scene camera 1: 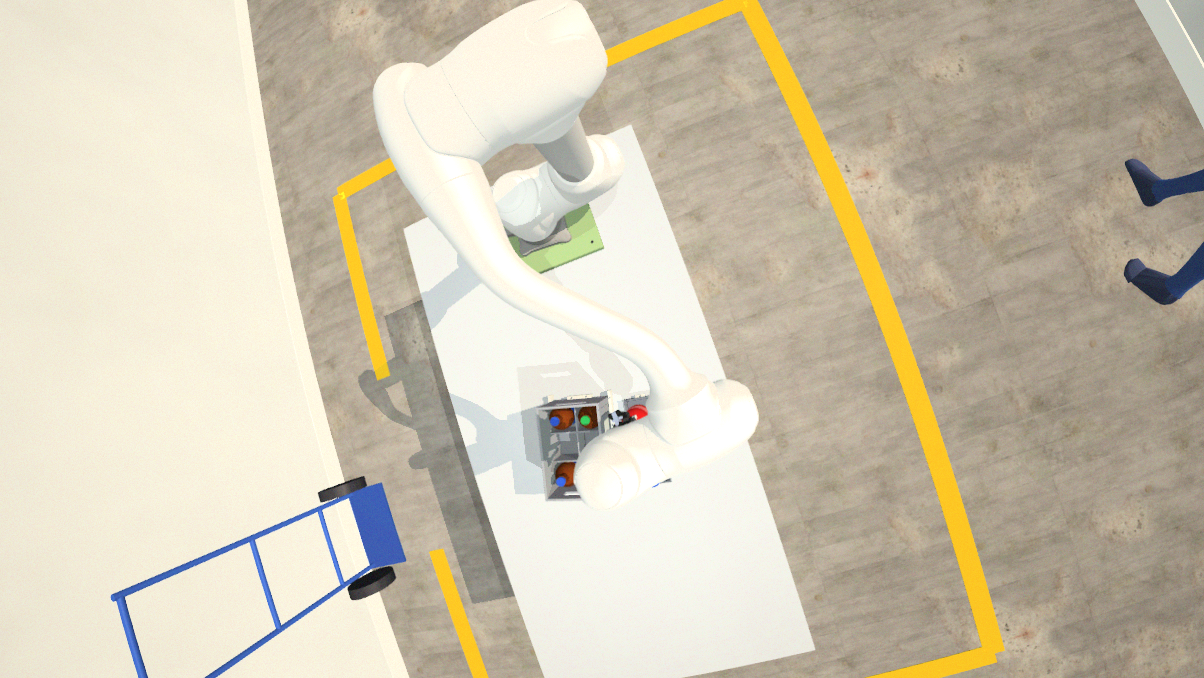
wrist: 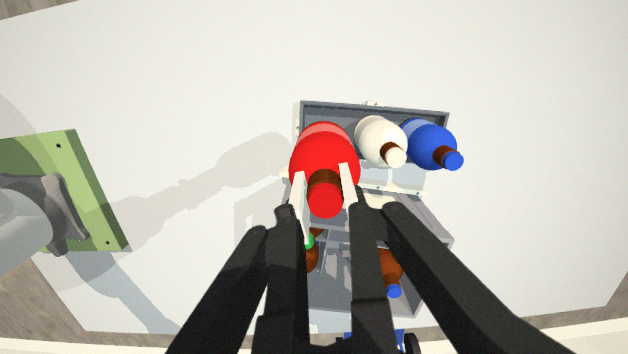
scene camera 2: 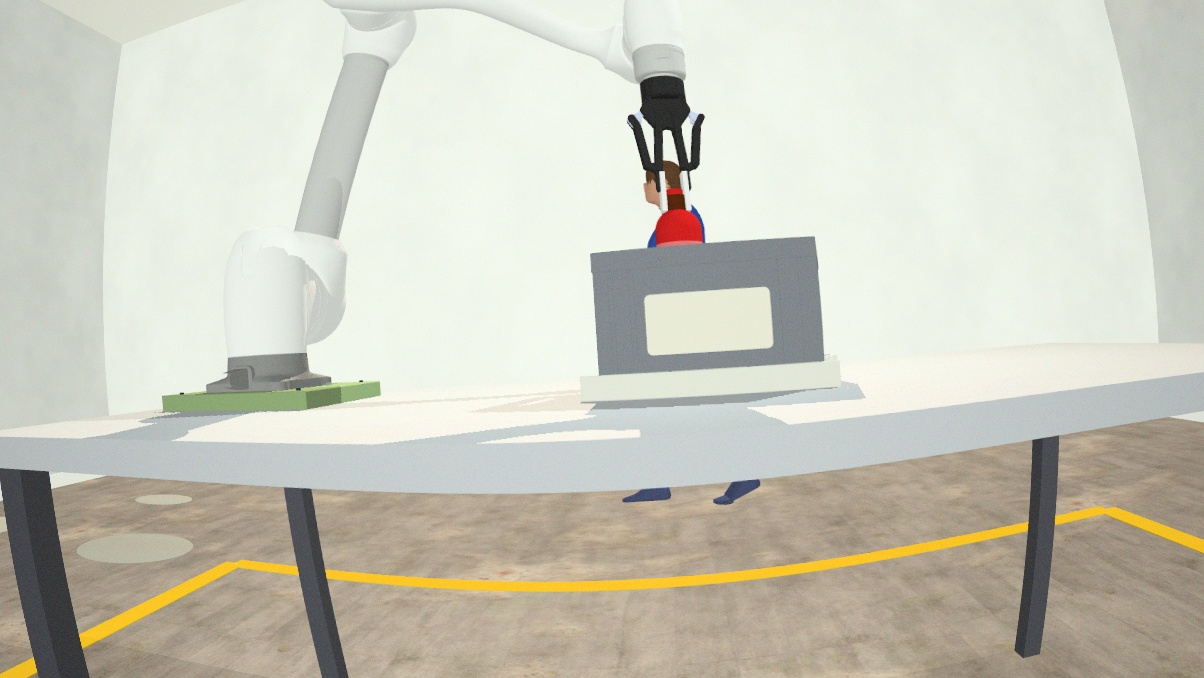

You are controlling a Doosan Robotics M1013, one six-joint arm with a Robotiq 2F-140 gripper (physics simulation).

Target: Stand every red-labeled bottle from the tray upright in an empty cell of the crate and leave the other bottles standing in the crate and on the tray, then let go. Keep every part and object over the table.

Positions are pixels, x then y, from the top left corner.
Labels:
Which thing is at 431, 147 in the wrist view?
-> A blue bottle.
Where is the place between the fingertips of my gripper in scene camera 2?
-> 676, 211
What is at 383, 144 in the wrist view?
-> A white bottle.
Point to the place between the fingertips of my gripper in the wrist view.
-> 324, 181

